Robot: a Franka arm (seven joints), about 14 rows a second.
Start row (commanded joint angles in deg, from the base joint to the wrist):
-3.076, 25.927, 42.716, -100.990, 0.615, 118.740, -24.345
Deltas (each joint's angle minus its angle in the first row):
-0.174, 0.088, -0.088, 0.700, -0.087, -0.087, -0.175
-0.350, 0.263, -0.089, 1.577, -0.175, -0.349, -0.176
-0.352, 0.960, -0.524, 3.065, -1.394, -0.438, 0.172
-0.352, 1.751, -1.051, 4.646, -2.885, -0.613, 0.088
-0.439, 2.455, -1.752, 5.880, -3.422, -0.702, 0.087
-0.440, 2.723, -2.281, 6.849, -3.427, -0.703, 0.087
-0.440, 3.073, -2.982, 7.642, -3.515, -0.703, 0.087
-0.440, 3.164, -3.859, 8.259, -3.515, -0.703, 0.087
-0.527, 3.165, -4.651, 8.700, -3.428, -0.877, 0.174
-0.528, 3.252, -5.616, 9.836, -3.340, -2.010, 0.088
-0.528, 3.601, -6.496, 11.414, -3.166, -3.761, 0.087
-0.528, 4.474, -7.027, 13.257, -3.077, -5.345, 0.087
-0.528, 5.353, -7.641, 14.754, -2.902, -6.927, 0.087
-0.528, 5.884, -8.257, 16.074, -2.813, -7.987, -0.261
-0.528, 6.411, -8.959, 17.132, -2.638, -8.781, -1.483
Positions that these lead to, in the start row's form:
-3.250, 26.015, 42.628, -100.290, 0.528, 118.653, -24.520
-3.426, 26.190, 42.627, -99.413, 0.440, 118.391, -24.521
-3.428, 26.887, 42.192, -97.925, -0.779, 118.302, -24.173
-3.428, 27.678, 41.665, -96.344, -2.270, 118.127, -24.257
-3.515, 28.382, 40.964, -95.110, -2.807, 118.038, -24.258
-3.516, 28.650, 40.435, -94.141, -2.812, 118.037, -24.258
-3.516, 29.000, 39.734, -93.348, -2.900, 118.037, -24.258
-3.516, 29.091, 38.857, -92.731, -2.900, 118.037, -24.258
-3.603, 29.092, 38.065, -92.290, -2.813, 117.863, -24.171
-3.604, 29.179, 37.100, -91.154, -2.725, 116.730, -24.257
-3.604, 29.528, 36.220, -89.576, -2.551, 114.979, -24.258
-3.604, 30.401, 35.689, -87.733, -2.462, 113.395, -24.258
-3.604, 31.280, 35.075, -86.236, -2.287, 111.813, -24.258
-3.604, 31.811, 34.459, -84.916, -2.198, 110.753, -24.606
-3.604, 32.338, 33.757, -83.858, -2.023, 109.959, -25.828

